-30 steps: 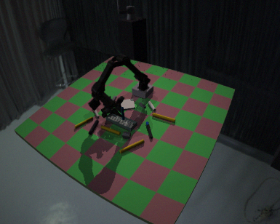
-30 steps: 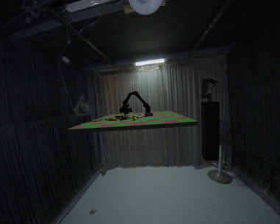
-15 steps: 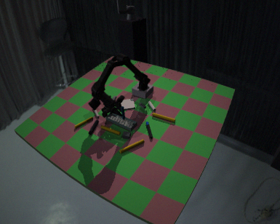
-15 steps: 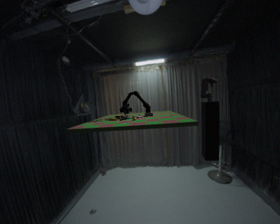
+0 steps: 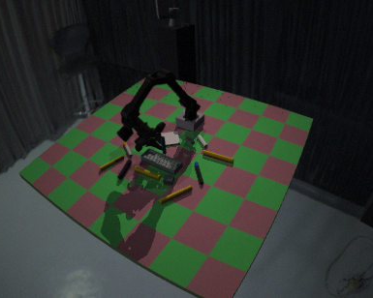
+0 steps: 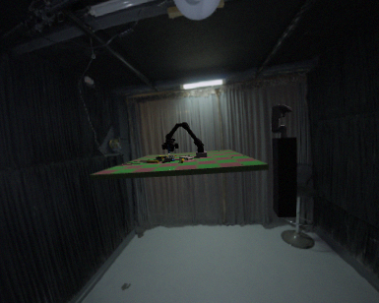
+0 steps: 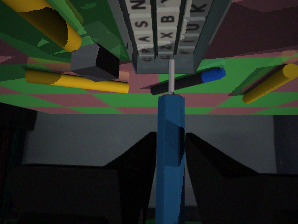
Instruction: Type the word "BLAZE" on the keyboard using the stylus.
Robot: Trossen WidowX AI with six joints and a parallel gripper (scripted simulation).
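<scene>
The blue stylus lies 1 cm below my gripper tip. The rest, counted from my gripper tip: grey block (7 cm ahead, 9 cm to the left, 9 cm below); stylus tip (5 cm below); blue-tipped pen (7 cm behind, 14 cm to the left, 9 cm below).
</scene>
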